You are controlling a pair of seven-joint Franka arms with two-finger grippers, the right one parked.
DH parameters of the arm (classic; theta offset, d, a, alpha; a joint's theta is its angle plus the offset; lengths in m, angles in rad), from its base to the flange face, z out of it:
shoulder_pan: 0 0.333 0 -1.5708
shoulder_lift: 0 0 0 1.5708
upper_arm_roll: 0 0.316 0.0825 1.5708
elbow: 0 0 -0.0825 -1.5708
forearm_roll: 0 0.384 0 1.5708
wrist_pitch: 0 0 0.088 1.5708
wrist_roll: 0 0.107 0 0
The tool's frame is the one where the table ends.
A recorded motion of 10 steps. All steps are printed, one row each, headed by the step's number.
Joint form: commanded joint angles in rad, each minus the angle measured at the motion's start. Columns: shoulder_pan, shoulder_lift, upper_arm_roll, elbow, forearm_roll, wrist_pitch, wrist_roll.
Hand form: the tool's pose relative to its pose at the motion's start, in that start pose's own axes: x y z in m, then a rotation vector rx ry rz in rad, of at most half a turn. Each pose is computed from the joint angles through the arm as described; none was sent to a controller.
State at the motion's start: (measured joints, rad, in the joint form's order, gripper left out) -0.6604 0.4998 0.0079 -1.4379 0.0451 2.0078 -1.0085
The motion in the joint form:
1: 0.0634 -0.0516 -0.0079 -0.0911 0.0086 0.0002 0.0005
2: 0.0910 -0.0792 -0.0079 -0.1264 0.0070 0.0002 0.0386
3: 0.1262 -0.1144 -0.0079 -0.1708 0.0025 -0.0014 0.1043
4: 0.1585 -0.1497 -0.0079 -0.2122 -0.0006 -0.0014 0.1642
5: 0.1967 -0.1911 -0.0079 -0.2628 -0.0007 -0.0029 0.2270
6: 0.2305 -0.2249 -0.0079 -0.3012 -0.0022 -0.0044 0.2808
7: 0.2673 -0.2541 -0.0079 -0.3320 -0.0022 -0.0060 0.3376
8: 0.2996 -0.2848 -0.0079 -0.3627 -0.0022 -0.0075 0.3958
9: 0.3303 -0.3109 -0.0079 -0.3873 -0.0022 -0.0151 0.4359
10: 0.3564 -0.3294 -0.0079 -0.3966 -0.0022 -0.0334 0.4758
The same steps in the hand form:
1: 0.0213 -0.0392 0.0080 0.0386 -0.0173 -0.0506
2: 0.0313 -0.0572 0.0061 0.0454 -0.0233 -0.0404
3: 0.0427 -0.0805 0.0036 0.0527 -0.0344 -0.0115
4: 0.0520 -0.1023 -0.0003 0.0562 -0.0420 0.0149
5: 0.0614 -0.1289 -0.0035 0.0645 -0.0512 0.0398
6: 0.0694 -0.1515 -0.0071 0.0679 -0.0583 0.0593
7: 0.0790 -0.1744 -0.0110 0.0701 -0.0628 0.0793
8: 0.0856 -0.1954 -0.0158 0.0706 -0.0661 0.1052
9: 0.0914 -0.2151 -0.0199 0.0743 -0.0726 0.1144
10: 0.0969 -0.2310 -0.0253 0.0792 -0.0817 0.1277

